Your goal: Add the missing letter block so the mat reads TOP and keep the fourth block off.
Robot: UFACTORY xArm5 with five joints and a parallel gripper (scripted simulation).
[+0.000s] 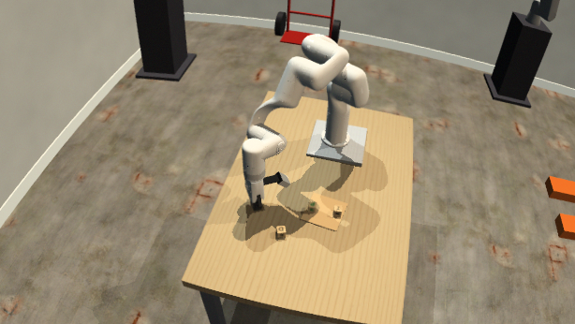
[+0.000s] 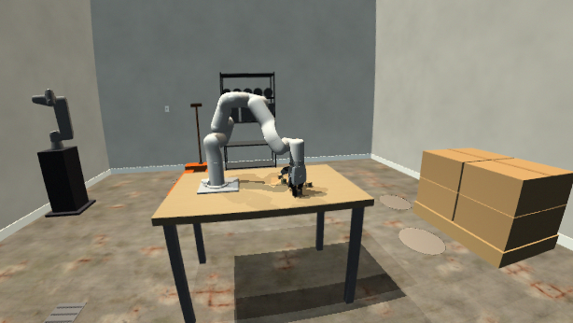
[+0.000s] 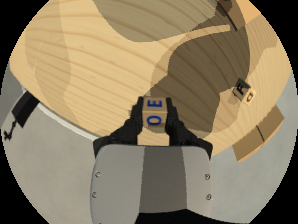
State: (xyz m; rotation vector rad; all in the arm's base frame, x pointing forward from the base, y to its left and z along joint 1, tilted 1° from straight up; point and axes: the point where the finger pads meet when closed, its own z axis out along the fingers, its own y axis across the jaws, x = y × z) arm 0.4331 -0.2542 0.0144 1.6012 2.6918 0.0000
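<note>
The tan mat lies 25 cm to the left of my hand, 2 cm below it and 2 cm behind it.
</note>
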